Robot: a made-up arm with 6 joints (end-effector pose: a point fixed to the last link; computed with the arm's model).
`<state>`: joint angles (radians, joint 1 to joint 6).
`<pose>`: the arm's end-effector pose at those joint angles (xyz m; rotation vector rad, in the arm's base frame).
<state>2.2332 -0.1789 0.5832 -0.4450 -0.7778 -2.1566</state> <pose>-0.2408 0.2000 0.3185 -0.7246 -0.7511 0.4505</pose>
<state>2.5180 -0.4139 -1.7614 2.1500 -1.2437 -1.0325</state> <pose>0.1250 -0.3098 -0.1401 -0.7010 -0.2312 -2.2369</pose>
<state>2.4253 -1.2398 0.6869 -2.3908 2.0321 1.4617</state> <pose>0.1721 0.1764 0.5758 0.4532 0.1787 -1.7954</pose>
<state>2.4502 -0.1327 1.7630 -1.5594 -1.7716 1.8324</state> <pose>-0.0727 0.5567 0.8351 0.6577 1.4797 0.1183</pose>
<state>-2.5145 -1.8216 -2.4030 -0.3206 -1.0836 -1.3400</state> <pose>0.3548 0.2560 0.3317 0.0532 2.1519 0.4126</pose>
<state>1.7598 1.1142 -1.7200 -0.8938 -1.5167 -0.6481</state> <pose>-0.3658 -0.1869 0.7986 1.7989 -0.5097 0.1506</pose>
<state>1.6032 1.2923 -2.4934 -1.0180 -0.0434 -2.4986</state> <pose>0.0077 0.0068 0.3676 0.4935 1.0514 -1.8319</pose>
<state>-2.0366 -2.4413 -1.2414 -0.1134 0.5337 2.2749</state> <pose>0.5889 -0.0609 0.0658 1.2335 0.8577 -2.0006</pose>
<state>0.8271 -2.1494 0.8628 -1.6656 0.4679 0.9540</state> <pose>0.1643 -0.0431 -0.0502 1.1248 -0.0948 -2.8335</pose>
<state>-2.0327 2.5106 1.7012 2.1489 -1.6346 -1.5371</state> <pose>0.1181 -0.9534 0.2499 -1.3060 1.3382 2.3571</pose>
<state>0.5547 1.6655 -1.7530 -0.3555 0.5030 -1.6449</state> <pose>0.2546 0.2067 0.4650 0.2101 0.2079 -2.2185</pose>
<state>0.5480 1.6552 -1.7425 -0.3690 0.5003 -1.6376</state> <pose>0.2567 0.2094 0.4652 0.1955 0.1822 -2.2060</pose>
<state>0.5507 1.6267 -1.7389 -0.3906 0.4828 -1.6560</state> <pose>0.2557 0.2181 0.4637 0.1807 0.1758 -2.1625</pose>
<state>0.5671 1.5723 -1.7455 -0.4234 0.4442 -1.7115</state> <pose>0.2486 0.2345 0.4594 0.1637 0.1939 -2.0767</pose>
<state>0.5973 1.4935 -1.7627 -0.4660 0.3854 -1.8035</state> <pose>0.2321 0.2563 0.4518 0.1405 0.2288 -1.9533</pose>
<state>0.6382 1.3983 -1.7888 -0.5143 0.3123 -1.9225</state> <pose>0.2050 0.2781 0.4406 0.1083 0.2655 -1.8086</pose>
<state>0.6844 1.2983 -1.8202 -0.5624 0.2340 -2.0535</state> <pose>0.1701 0.2942 0.4253 0.0682 0.2922 -1.6643</pose>
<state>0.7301 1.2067 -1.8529 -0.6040 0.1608 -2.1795</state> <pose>0.1343 0.3018 0.4072 0.0269 0.3066 -1.5409</pose>
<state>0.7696 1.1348 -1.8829 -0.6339 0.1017 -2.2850</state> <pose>0.1042 0.3026 0.3895 -0.0071 0.3144 -1.4501</pose>
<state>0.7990 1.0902 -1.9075 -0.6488 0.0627 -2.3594</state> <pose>0.0836 0.3010 0.3767 -0.0266 0.3239 -1.3947</pose>
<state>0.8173 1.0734 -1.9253 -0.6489 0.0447 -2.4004</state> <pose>0.0725 0.3004 0.3710 -0.0295 0.3402 -1.3698</pose>
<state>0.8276 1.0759 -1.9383 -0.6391 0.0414 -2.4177</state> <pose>0.0679 0.3013 0.3712 -0.0202 0.3623 -1.3644</pose>
